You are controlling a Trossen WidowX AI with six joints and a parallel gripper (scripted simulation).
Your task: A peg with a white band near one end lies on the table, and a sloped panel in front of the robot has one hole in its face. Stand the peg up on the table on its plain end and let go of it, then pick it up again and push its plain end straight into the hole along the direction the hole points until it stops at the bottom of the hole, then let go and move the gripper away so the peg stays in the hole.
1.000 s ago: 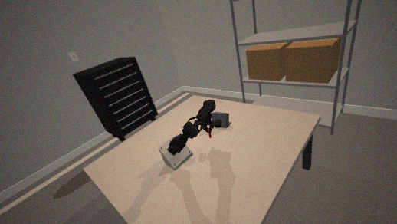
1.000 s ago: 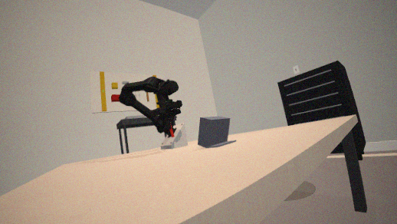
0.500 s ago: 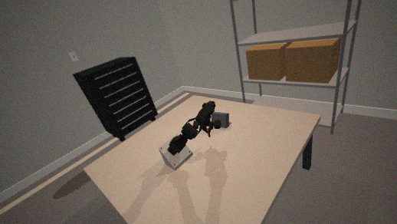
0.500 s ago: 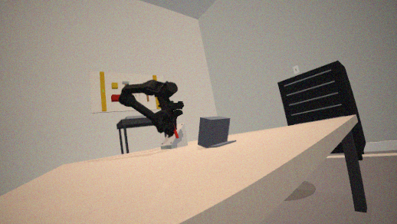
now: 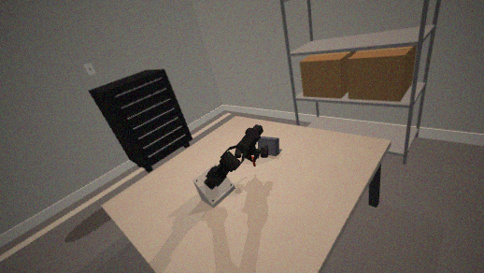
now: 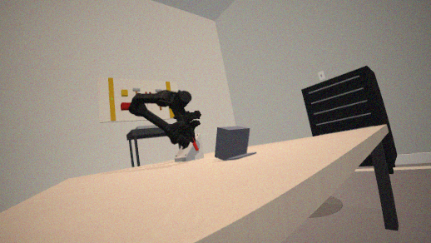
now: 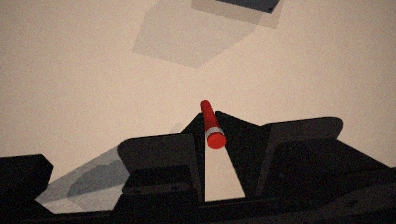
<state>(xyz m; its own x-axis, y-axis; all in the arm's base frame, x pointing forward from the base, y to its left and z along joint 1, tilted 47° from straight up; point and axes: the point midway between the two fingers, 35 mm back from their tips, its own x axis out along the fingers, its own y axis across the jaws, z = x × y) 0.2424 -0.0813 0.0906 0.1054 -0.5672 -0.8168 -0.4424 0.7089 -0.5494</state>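
Now: gripper tip 21 cm short of the grey sloped panel, 3 cm to the right of it and 3 cm above it. From my gripper tip the other things lie so: red peg: 2 cm above.
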